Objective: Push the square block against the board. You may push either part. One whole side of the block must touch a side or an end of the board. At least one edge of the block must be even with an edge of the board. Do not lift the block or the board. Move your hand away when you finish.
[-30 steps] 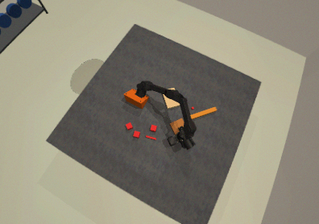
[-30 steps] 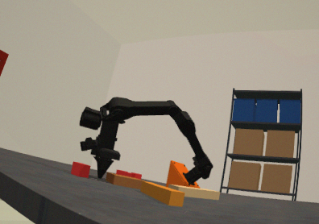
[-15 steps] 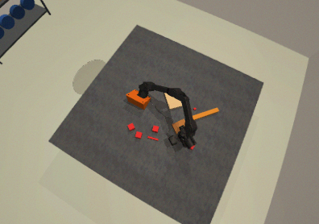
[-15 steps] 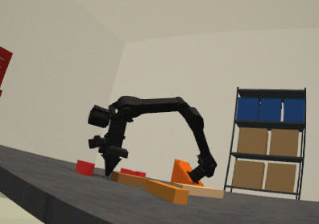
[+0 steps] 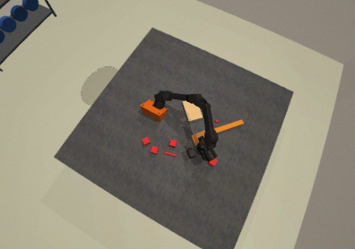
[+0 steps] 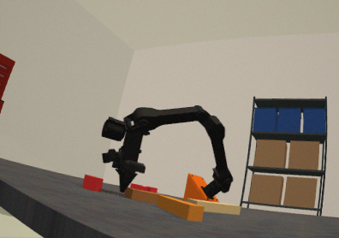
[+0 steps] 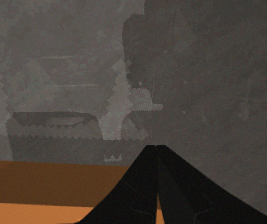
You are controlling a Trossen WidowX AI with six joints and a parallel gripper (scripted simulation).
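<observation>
Right now the square block is 30 mm behind my gripper tip and 70 mm to the left of it. Also, from my gripper tip: thin red strip 160 mm behind, 120 mm to the right; orange board 90 mm ahead, 260 mm to the left, 10 mm above.
</observation>
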